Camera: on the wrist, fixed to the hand. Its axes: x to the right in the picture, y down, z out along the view.
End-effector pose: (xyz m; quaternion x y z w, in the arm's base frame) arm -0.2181 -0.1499 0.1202 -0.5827 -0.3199 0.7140 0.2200
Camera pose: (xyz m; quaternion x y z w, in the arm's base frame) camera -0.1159 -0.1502 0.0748 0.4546 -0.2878 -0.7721 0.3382
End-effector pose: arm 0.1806 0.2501 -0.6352 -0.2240 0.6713 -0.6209 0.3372
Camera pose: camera 0.1031 0.3205 -0.6745 0.2875 0.4445 -0.2253 0.8179
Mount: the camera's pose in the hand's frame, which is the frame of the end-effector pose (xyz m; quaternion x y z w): 0.0083 0.0386 -0.1046 0.1554 -0.1702 0.7244 0.6497
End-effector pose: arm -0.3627 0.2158 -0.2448 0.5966 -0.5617 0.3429 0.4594
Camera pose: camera -0.3884 0.3125 -0.1950 -0.1105 0.8220 -0.5413 0.1382
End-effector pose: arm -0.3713 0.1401 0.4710 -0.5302 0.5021 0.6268 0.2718
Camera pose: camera -0.3664 0.0291 0.4833 -0.1682 -0.7615 -0.6164 0.1096
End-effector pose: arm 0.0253 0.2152 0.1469 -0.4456 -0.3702 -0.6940 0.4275
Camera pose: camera 0.0274 0.1055 0.1254 -0.6094 -0.0983 -0.0078 0.7867
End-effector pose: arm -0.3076 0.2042 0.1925 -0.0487 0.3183 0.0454 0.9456
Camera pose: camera -0.3680 0.2303 0.1021 0.3536 0.0882 0.6734 0.6432
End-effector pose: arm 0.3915 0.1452 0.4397 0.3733 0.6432 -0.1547 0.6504
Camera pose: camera 0.3434 0.2451 0.4540 0.7832 0.0127 0.2072 0.5861
